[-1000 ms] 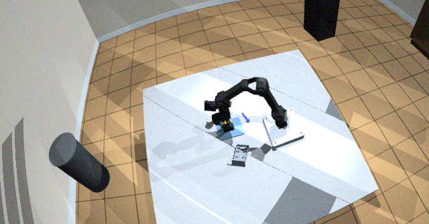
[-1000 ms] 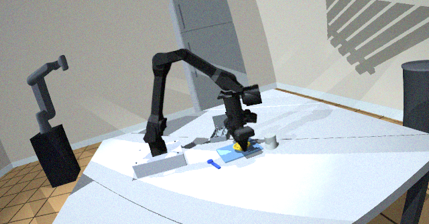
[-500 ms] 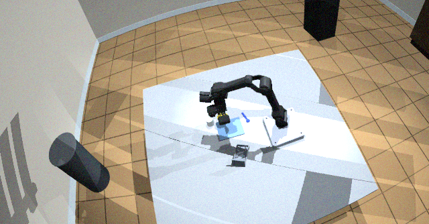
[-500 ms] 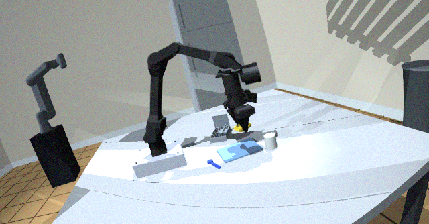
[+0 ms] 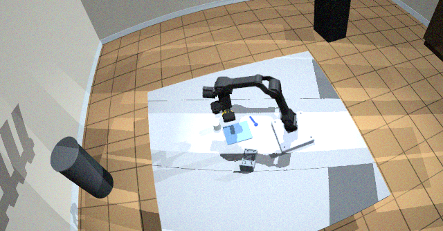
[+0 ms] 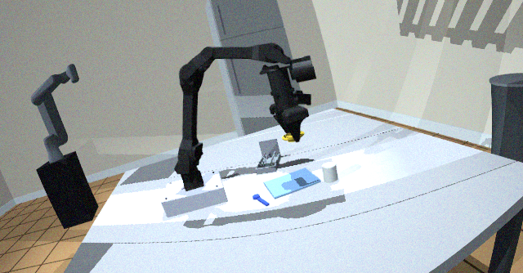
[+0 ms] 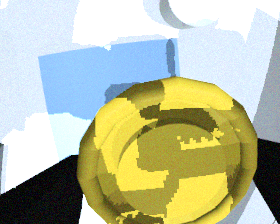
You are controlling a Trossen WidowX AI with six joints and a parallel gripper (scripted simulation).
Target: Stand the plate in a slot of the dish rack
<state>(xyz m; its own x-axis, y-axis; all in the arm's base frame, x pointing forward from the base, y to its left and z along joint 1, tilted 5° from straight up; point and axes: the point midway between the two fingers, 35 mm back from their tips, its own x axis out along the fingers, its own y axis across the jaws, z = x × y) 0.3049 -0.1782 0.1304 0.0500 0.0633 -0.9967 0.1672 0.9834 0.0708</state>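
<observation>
My gripper tip is now 1 cm past the grey dish rack, 24 cm to the right of it and 12 cm above it. Also, from my gripper tip: yellow plate 1 cm above; then white cup 7 cm ahead, 6 cm to the right, 12 cm below; then light blue mat 3 cm behind, 3 cm to the left, 14 cm below.
</observation>
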